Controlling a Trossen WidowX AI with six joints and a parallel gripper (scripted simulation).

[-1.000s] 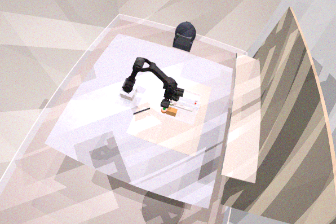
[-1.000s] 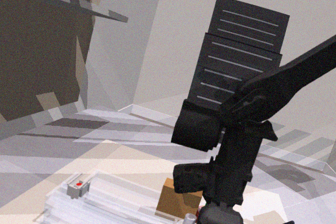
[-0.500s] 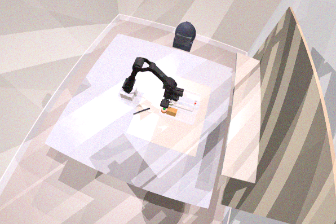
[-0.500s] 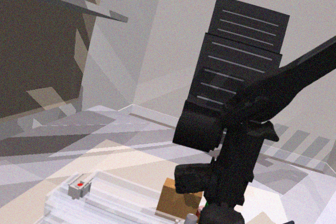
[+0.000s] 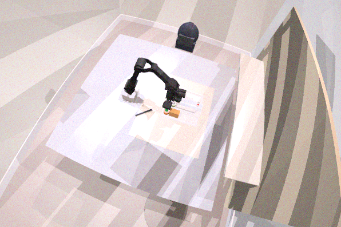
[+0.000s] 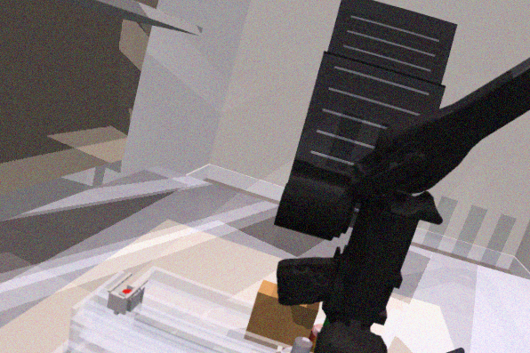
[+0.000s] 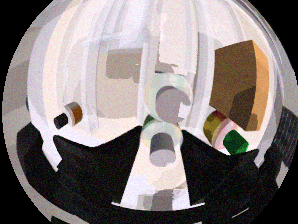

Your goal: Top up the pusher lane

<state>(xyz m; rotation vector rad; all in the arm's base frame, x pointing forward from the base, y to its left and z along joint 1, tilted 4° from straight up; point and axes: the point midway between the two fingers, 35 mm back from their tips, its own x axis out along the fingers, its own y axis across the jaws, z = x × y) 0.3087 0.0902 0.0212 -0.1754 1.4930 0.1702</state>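
My gripper tip is now 8 cm short of the brown box, 6 cm to the left of it and 1 cm below it. Round my gripper tip: thin dark rod: 17 cm to the right, 12 cm behind, 2 cm below; then sprung lane: 14 cm ahead, 6 cm to the left, 1 cm below.
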